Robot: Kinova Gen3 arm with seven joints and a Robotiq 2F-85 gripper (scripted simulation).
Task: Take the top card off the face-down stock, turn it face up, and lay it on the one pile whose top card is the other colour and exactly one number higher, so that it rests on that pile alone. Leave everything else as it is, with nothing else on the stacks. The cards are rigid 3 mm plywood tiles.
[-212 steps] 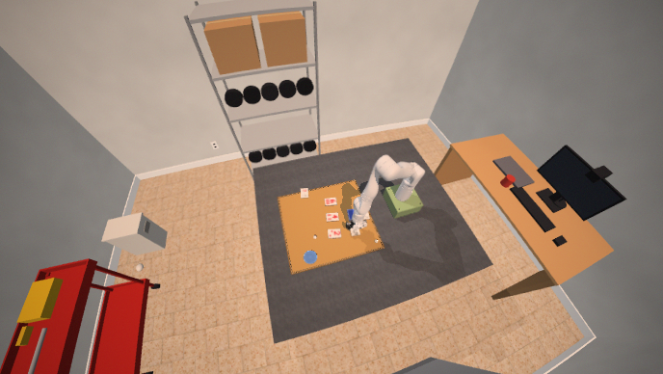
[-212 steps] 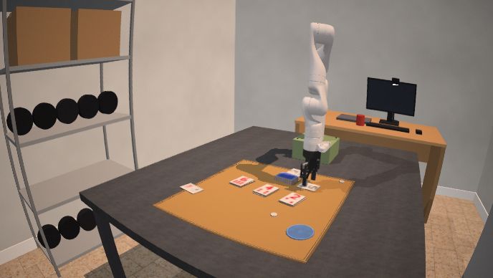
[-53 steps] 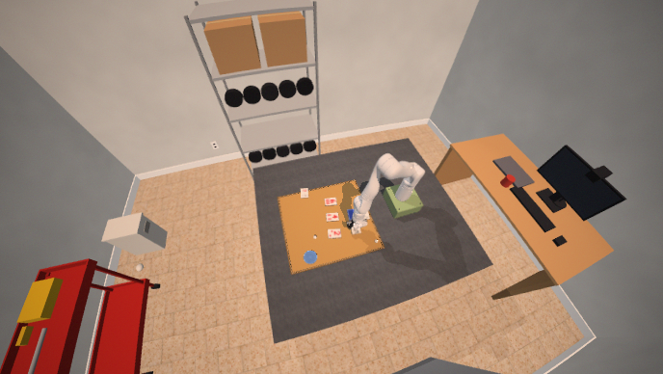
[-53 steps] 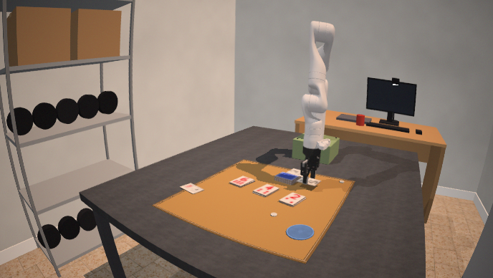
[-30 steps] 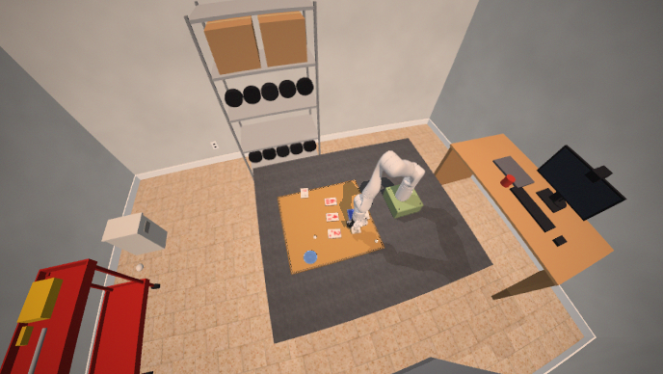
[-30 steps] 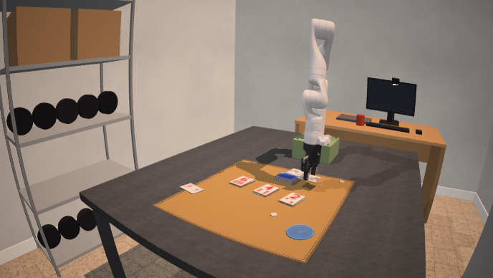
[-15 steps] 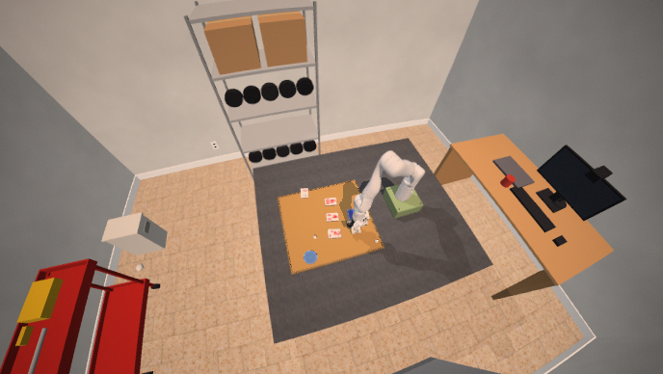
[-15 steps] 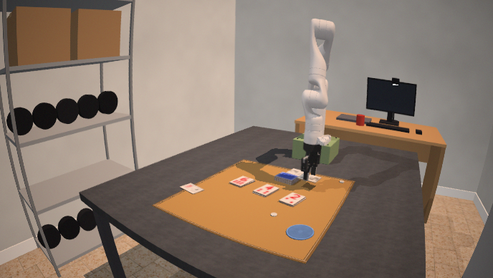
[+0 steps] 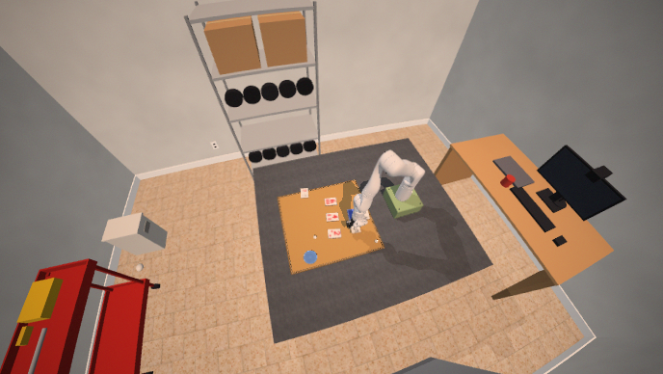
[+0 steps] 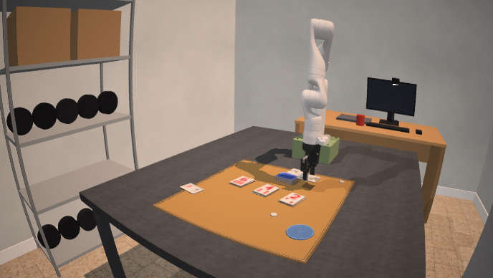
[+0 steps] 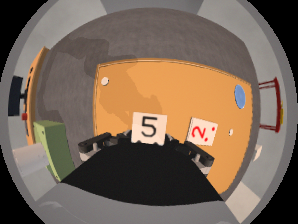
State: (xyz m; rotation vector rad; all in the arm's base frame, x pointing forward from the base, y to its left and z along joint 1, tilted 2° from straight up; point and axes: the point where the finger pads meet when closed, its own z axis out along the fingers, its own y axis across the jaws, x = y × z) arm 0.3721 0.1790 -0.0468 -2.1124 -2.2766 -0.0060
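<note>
My hand is 180 mm short of the orange mat, 80 mm to the left of it and 70 mm above it.
</note>
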